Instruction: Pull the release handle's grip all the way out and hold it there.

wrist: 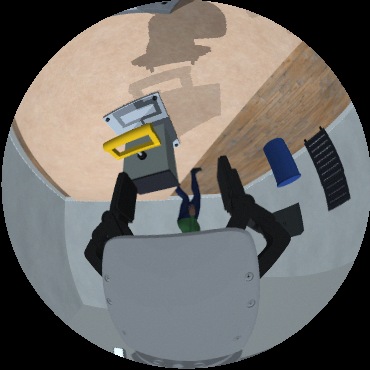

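The release handle's yellow grip (132,140), a rectangular loop, stands in front of a grey box-shaped housing (162,157) left of the middle of the wrist view. A dark round knob or hole (142,155) shows on the housing beside the grip. The housing stands on a light metal base plate (162,107) with bolts at its corners. My gripper (171,172) is wide open with nothing between its fingers. The grip is apart from the fingers, up and to the left of the space between them. How far the grip is pulled out is hard to tell.
The housing rests on a tan table top (65,100). Beyond its edge are a wooden floor (270,105), a blue barrel (281,162), a black slatted rack (342,193) and a person (189,222) in green and blue. A grey metal object (152,7) shows at the top edge.
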